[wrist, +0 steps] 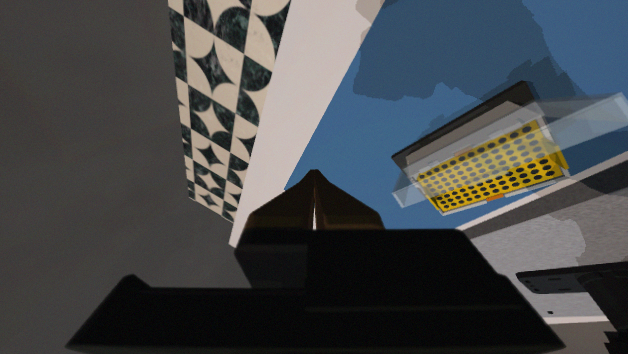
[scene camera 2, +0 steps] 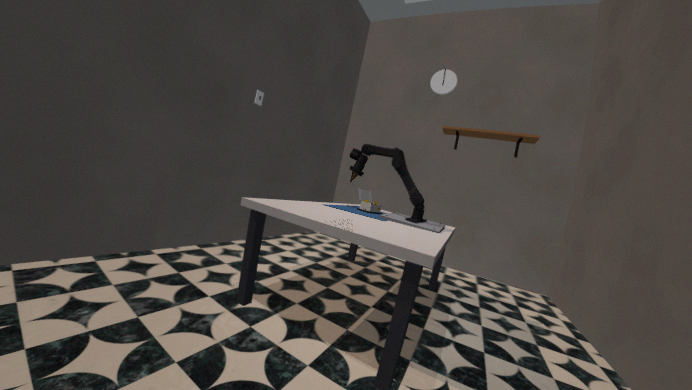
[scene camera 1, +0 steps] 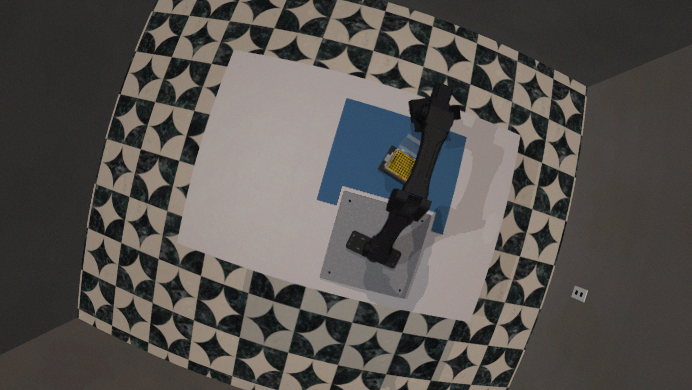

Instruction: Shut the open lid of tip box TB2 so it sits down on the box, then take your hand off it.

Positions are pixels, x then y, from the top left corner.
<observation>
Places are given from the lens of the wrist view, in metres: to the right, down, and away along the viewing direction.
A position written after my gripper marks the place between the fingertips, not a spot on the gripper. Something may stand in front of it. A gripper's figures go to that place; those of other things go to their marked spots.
my gripper (wrist: pixel 314 176): 0.00, 0.00, 0.13
tip box (wrist: pixel 518 94): 0.23, -0.09, 0.18
blue mat (wrist: pixel 412 74): 0.12, -0.13, 0.21
The marked spots on the tip box and the blue mat are 0.11 m apart.
</observation>
